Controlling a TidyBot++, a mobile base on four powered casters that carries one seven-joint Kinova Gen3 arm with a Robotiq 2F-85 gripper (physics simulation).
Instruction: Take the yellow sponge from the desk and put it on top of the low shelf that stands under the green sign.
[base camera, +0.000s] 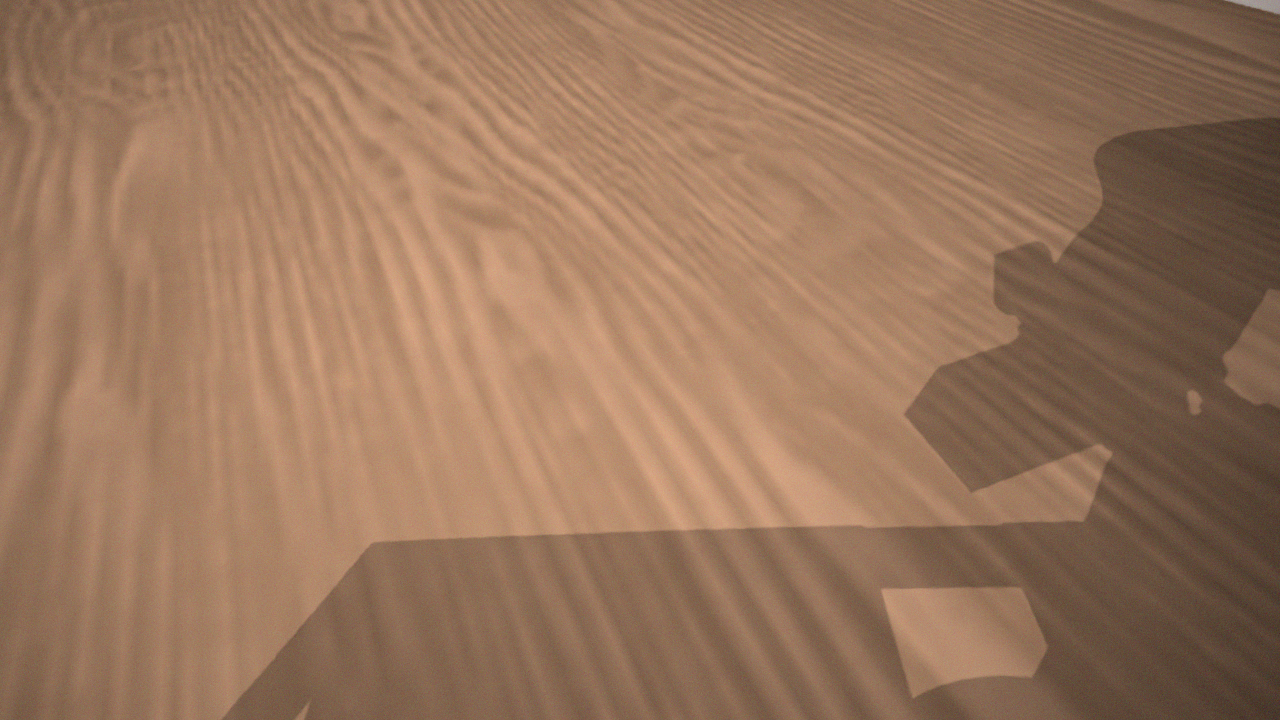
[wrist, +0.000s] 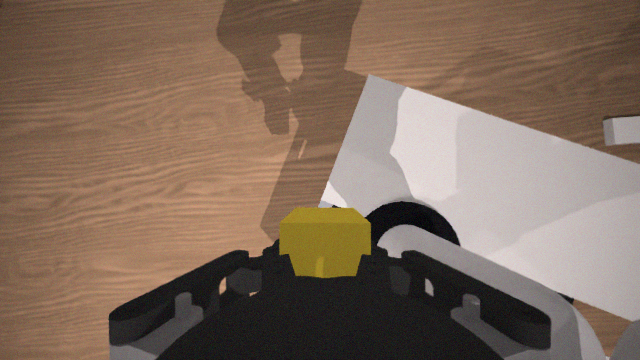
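Places are measured from the arm's base along level axes (x right, y down, z ahead), in metres.
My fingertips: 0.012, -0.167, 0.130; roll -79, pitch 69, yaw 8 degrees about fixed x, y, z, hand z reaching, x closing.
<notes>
For each thing: its top centre in the pictures, then the offset to it from my fingertips, as dx, dy, dz. "spot": a spot on its surface instead. Level surfaces: height alone.
- yellow sponge, middle of its top: (wrist: 321, 326) -0.021, -0.061, -0.009
- white bar end, surface spot: (wrist: 625, 131) spot: +0.519, +0.539, -0.753
- wooden floor, its level: dy +0.564
The yellow sponge (wrist: 325, 240) is held between the fingertips of my gripper (wrist: 324, 244) at the lower middle of the wrist view. The gripper is shut on it, with a black finger on each side, high above the wooden floor. The desk, the low shelf and the green sign do not show in either view.
The white top of my base (wrist: 500, 165) fills the right of the wrist view, with part of the arm over it. A white bar end (wrist: 625, 131) lies on the floor at the right edge. Robot shadows fall on the wooden floor (base camera: 447, 313) (wrist: 125, 150).
</notes>
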